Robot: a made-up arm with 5 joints.
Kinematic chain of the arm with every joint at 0, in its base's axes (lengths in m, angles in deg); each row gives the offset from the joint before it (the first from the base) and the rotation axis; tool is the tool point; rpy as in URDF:
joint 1: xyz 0.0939 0 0.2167 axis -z
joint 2: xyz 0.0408 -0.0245 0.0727 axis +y
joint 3: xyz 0.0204 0 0.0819 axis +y
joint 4: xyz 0.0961 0 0.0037 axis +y
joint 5: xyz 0.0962 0.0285 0 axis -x
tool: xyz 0 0 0 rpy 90 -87.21 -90
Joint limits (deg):
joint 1: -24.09..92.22
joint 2: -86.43..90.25
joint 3: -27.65..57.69
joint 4: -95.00..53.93
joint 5: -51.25..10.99
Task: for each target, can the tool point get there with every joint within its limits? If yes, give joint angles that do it. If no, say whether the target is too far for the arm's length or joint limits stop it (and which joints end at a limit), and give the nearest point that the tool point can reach.
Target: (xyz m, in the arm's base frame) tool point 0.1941 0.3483 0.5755
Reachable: no: too far | nearest point 0.1042 0.1628 0.4533 | short by 0.240 m
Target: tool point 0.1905 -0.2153 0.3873
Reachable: yes | joints 66.81 -10.13 17.34 -20.46 3.57
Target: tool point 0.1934 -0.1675 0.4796
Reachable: yes | joints 60.47 -18.41 -13.86 -0.18 -4.67
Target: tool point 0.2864 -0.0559 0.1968
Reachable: yes | joints 17.33 31.46 8.10 36.63 -35.17
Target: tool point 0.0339 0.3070 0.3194
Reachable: no: joint limits stop it (at a limit: joint 2, joint 3) | nearest point 0.0607 0.1698 0.3689 | short by 0.148 m
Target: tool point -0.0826 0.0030 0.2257
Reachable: no: joint limits stop it (at a limit: joint 2, joint 3) | nearest point 0.0408 0.0009 0.2194 | short by 0.124 m
